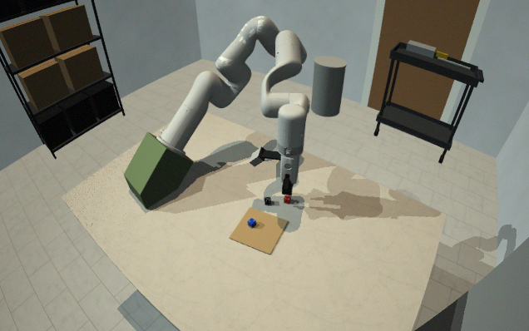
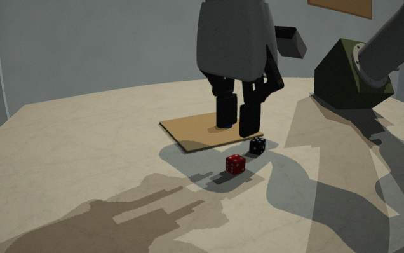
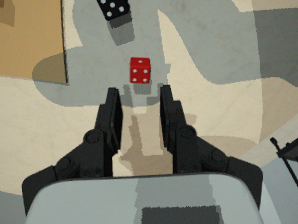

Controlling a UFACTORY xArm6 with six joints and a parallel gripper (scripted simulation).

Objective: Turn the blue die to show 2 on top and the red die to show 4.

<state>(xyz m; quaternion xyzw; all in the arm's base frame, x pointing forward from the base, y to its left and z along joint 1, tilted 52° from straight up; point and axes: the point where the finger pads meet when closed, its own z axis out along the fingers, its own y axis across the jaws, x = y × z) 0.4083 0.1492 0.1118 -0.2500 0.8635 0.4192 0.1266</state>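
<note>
Now: hand 70 mm above the red die. The rest, counted from my hand: blue die 20 mm behind, 150 mm to the right, 60 mm below; then tan mat 10 mm ahead, 150 mm to the right, 80 mm below; then black die 40 mm behind, 50 mm to the right, 70 mm below.
</note>
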